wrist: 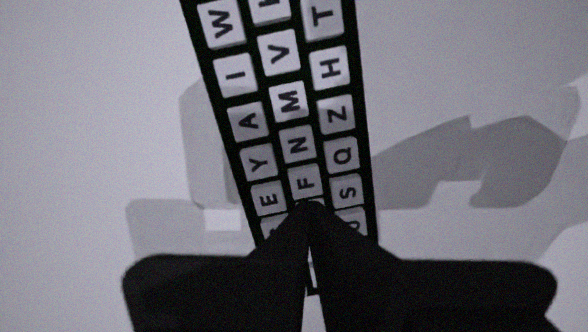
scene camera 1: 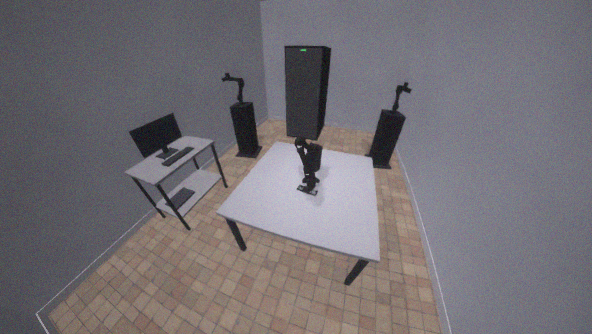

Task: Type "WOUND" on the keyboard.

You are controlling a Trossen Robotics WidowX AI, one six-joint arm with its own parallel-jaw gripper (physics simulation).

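Frame: origin at the arm's base, x right, y ahead, z up, level; millimetres.
Seen in the pictures: gripper, between the fingertips: (wrist: 308, 209) (scene camera 1: 310, 191); arm's base, origin of its link: (scene camera 1: 316, 150).
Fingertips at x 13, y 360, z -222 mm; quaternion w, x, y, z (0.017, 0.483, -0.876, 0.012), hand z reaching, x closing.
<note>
Pixels of each thing's top centre, then the offset from my fingertips to it. Level surfaces: height alone.
- black keyboard, centre of its top: (wrist: 296, 135) (scene camera 1: 307, 189) dx +35, dy -13, dz +4 mm
- white table, height of its surface: dz -12 mm
- W key, centre of its top: (wrist: 221, 22) dx +83, dy -11, dz +4 mm
- N key, centre of its top: (wrist: 297, 145) dx +31, dy -12, dz +4 mm
- F key, centre of its top: (wrist: 305, 183) dx +14, dy -6, dz +4 mm
The black keyboard (scene camera 1: 301, 189) (wrist: 287, 102) lies on the white table (scene camera 1: 280, 205), with light letter keys in three rows running lengthwise in the wrist view. The W key (wrist: 222, 24) is at the top left, and the N key (wrist: 298, 144) is in the middle row above the F key (wrist: 306, 182). My gripper (scene camera 1: 309, 187) (wrist: 308, 209) is shut and empty. Its tips are over a mostly hidden middle-row key just below F. Whether they touch it I cannot tell. A key (wrist: 356, 221) below S is partly covered by the right finger. No O or D key is readable.
A side desk (scene camera 1: 145, 170) at the left holds a monitor (scene camera 1: 156, 134) and another keyboard (scene camera 1: 178, 156). Two black pedestals (scene camera 1: 244, 129) (scene camera 1: 387, 137) with arms and a tall black cabinet (scene camera 1: 305, 90) stand behind the table.
</note>
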